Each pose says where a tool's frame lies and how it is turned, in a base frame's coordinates. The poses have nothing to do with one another.
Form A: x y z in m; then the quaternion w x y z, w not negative.
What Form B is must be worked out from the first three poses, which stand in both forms.
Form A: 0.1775, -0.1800, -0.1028, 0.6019, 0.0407, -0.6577, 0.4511
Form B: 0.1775, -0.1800, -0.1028, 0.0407, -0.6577, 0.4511, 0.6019
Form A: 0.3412, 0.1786, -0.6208, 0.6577, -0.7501, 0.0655, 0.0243
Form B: 0.3412, 0.1786, -0.6208, -0.7501, 0.0655, 0.0243, 0.6577
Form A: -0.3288, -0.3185, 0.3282, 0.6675, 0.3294, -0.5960, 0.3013
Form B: -0.3288, -0.3185, 0.3282, 0.3294, -0.5960, 0.3013, 0.6675
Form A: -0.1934, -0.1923, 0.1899, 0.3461, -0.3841, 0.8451, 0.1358
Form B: -0.1934, -0.1923, 0.1899, -0.3841, 0.8451, 0.1358, 0.3461
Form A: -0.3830, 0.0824, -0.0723, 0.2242, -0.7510, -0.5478, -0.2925
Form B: -0.3830, 0.0824, -0.0723, -0.7510, -0.5478, -0.2925, 0.2242
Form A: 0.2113, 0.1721, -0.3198, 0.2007, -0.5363, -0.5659, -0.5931
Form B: 0.2113, 0.1721, -0.3198, -0.5363, -0.5659, -0.5931, 0.2007
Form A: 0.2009, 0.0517, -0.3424, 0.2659, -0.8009, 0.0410, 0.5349
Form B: 0.2009, 0.0517, -0.3424, -0.8009, 0.0410, 0.5349, 0.2659
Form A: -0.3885, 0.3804, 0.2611, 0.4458, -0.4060, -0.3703, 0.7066
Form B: -0.3885, 0.3804, 0.2611, -0.4060, -0.3703, 0.7066, 0.4458
